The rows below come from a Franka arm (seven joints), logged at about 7 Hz.
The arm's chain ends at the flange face. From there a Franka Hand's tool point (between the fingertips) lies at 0.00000 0.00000 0.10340 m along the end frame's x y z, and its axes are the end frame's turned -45 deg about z.
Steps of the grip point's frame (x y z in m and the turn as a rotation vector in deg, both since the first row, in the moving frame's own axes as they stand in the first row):
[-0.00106, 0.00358, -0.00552, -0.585, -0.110, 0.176]
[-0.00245, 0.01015, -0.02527, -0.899, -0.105, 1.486]
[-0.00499, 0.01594, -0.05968, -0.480, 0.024, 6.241]
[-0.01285, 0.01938, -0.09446, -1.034, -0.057, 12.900]
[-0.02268, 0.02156, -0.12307, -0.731, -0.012, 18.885]
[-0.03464, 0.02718, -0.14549, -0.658, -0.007, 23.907]
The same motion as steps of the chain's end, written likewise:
[0.00118, 0.00239, -0.00551, -0.491, 0.336, 0.176]
[0.00445, 0.00762, -0.02526, -0.710, 0.561, 1.486]
[0.00713, 0.01418, -0.05968, -0.322, 0.356, 6.241]
[0.00354, 0.02127, -0.09444, -0.771, 0.691, 12.900]
[-0.00154, 0.03020, -0.12306, -0.525, 0.508, 18.885]
[-0.00591, 0.04272, -0.14548, -0.470, 0.460, 23.907]

